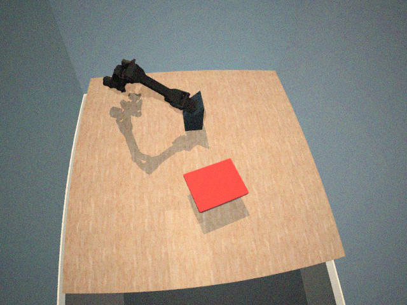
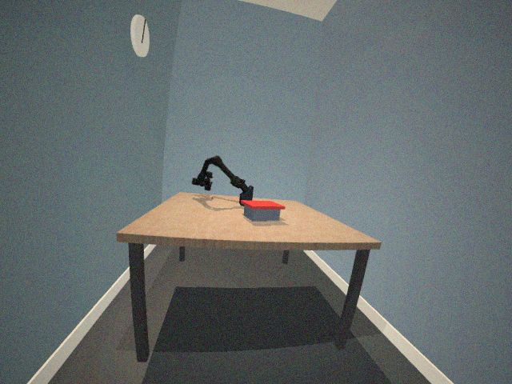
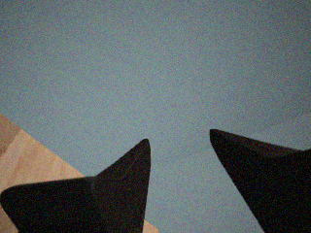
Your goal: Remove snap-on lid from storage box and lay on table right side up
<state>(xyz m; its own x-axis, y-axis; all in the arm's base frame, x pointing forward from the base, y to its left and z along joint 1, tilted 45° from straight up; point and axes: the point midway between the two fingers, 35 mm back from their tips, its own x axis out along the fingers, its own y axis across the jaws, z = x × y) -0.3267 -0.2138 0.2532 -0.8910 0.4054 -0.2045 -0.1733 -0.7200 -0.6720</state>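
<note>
My gripper tip is 780 mm short of the red lid, 380 mm to the right of it and 80 mm above it. Also, from my gripper tip: grey-blue storage box (780 mm ahead, 380 mm to the left, 120 mm below).
</note>
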